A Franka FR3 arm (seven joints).
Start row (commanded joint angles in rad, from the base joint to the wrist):
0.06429 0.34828 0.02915 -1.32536 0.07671 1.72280 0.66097
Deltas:
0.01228 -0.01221 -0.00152 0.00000 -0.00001 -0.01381 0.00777
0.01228 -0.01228 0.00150 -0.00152 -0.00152 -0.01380 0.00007
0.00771 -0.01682 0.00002 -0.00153 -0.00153 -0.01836 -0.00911
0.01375 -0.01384 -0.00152 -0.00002 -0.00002 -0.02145 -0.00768
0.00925 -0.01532 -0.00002 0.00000 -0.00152 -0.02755 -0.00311
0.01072 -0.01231 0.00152 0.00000 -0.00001 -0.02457 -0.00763
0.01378 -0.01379 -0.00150 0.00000 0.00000 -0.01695 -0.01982
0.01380 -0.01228 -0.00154 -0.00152 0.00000 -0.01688 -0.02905
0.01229 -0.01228 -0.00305 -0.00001 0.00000 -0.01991 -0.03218
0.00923 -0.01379 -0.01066 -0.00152 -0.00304 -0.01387 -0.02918
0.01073 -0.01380 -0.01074 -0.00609 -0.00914 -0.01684 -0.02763
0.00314 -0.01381 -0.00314 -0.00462 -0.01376 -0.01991 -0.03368
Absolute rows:
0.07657 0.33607 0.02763 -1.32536 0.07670 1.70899 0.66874
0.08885 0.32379 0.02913 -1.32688 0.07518 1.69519 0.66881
0.09656 0.30697 0.02915 -1.32841 0.07365 1.67683 0.65970
0.11031 0.29313 0.02763 -1.32843 0.07363 1.65538 0.65202
0.11956 0.27781 0.02761 -1.32843 0.07211 1.62783 0.64891
0.13028 0.26550 0.02913 -1.32843 0.07210 1.60326 0.64128
0.14406 0.25171 0.02763 -1.32843 0.07210 1.58631 0.62146
0.15786 0.23943 0.02609 -1.32995 0.07210 1.56943 0.59241
0.17015 0.22715 0.02304 -1.32996 0.07210 1.54952 0.56023
0.17938 0.21336 0.01238 -1.33148 0.06906 1.53565 0.53105
0.19011 0.19956 0.00164 -1.33757 0.05992 1.51881 0.50342
0.19325 0.18575 -0.00150 -1.34219 0.04616 1.49890 0.46974

